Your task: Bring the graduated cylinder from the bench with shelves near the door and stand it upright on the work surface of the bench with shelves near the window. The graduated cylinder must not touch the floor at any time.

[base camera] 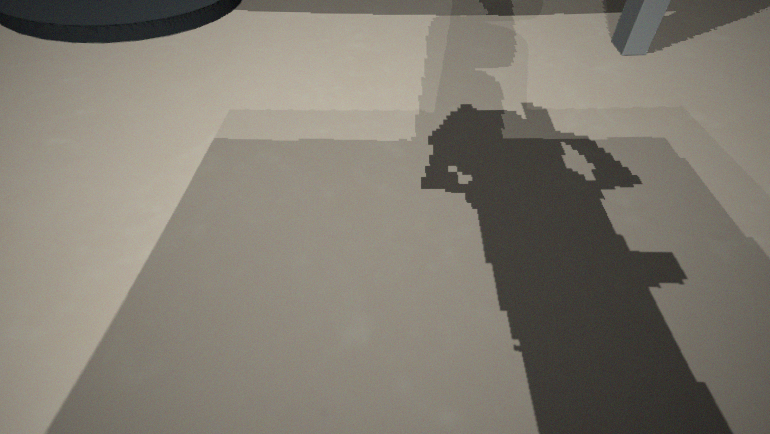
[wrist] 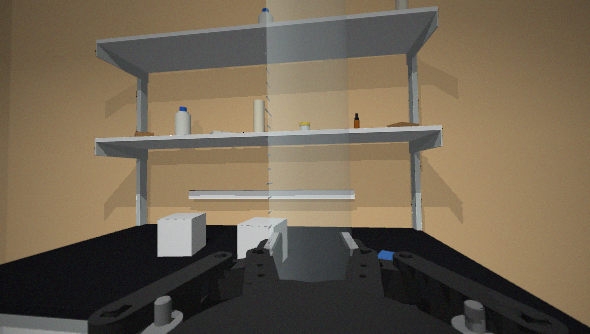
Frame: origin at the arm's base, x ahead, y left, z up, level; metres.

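Seen in the pictures: gripper, between the fingertips: (wrist: 310, 245).
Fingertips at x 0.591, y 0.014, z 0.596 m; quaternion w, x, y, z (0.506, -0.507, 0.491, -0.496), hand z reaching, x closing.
Note:
A point is followed by its place in that frame.
The graduated cylinder (wrist: 308, 165) @[x 0.526, y 0.013, z 0.653 m] is a clear, tall tube with tick marks along its left side in the wrist view. It stands upright between the fingers and runs out of the top of the view; its lower end is hidden. My gripper (wrist: 310, 245) @[x 0.591, y 0.014, z 0.596 m] is shut on it. Behind it is a bench with a black work surface (wrist: 125, 270) @[x 1.050, y 0.578, z 0.365 m] and two white shelves above. I cannot tell from the view how high the cylinder's base is over the surface. The gripper and cylinder do not show in the base camera view.
Two white boxes (wrist: 175, 237) @[x 1.165, y 0.497, z 0.431 m] (wrist: 247, 237) @[x 1.081, y 0.213, z 0.458 m] stand on the work surface, left of and behind the cylinder. A blue item (wrist: 386, 255) @[x 1.100, y -0.197, z 0.405 m] lies right of the fingers. Bottles stand on the lower shelf (wrist: 200, 141) @[x 1.403, y 0.533, z 0.803 m]. The base view shows a dark round object (base camera: 107, 21) @[x 0.927, y 0.481, z -0.367 m] and a grey leg (base camera: 641, 29) @[x 0.865, y -0.425, z -0.353 m].

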